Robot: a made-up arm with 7 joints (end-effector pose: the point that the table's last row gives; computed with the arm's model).
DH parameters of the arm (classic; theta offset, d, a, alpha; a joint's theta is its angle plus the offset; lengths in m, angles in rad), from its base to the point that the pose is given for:
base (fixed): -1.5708 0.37 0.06 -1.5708
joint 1: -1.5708 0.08 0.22 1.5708
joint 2: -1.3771 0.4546 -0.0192 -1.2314
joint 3: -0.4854 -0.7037 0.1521 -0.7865
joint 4: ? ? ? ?
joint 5: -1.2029 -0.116 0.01 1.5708
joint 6: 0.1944 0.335 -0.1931 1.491
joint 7: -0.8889 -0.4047 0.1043 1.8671
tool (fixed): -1.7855 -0.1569 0 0
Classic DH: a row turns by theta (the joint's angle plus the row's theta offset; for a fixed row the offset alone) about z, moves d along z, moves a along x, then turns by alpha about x.
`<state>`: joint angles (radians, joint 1 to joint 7).
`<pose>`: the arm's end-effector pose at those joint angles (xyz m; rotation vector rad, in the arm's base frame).
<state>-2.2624 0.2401 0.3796 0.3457 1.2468 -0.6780 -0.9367</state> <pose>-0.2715 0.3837 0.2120 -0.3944 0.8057 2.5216</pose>
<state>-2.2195 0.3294 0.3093 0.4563 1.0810 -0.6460 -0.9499</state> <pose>-0.2682 0.4225 0.2405 -0.3282 0.5681 2.4513</pose>
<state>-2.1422 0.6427 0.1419 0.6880 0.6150 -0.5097 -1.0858</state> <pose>-0.2309 0.4759 0.3114 -0.1979 0.0791 2.1307</pose>
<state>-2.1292 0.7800 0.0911 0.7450 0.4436 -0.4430 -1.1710</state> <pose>-0.2238 0.4752 0.3246 -0.1825 -0.0596 2.0032</pose>
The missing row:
joint 4: -1.1407 0.6457 -0.0084 -1.4144
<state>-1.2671 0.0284 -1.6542 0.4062 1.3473 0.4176 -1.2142</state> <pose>-0.6113 0.1359 -0.3518 1.4039 -0.8293 -2.4286</pose>
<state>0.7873 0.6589 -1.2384 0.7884 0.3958 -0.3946 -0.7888</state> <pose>-0.6492 -0.0349 1.1442 -0.0229 -2.3306 0.3906</pose>
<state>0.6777 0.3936 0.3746 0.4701 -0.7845 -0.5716 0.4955</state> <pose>-0.1201 -0.4083 0.0761 0.8396 -0.1258 -2.0708</pose>
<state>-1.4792 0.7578 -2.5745 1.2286 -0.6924 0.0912 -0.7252</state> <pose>-0.4717 -0.1136 -0.3919 0.6398 0.9093 -2.5141</pose>
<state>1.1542 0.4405 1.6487 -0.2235 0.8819 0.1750 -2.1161</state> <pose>0.4186 0.2848 0.0485 -0.7118 1.8928 -0.3288</pose>
